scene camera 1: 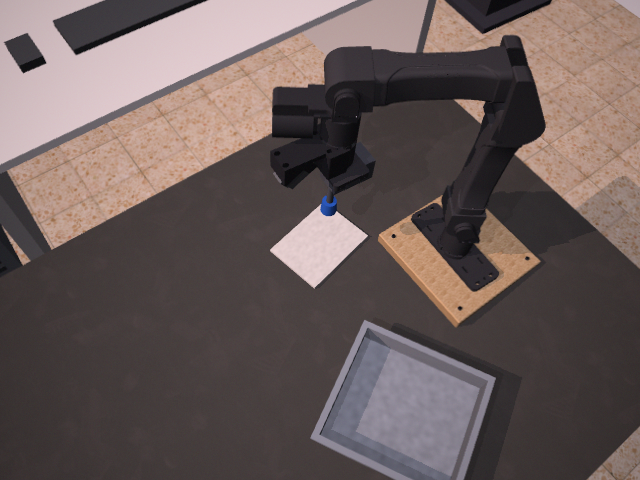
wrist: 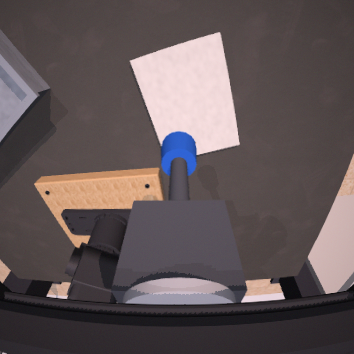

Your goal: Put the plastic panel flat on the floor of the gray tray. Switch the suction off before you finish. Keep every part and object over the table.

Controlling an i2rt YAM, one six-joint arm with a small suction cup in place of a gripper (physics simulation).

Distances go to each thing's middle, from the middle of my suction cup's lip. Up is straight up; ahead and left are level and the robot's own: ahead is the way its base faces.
Now: the white plastic panel [scene camera 1: 319, 244] 1 cm to the right of my suction cup and 15 cm below it. The rest, counted from my suction cup: gray tray [scene camera 1: 395, 402]: 7 cm ahead, 34 cm to the left, 13 cm below.
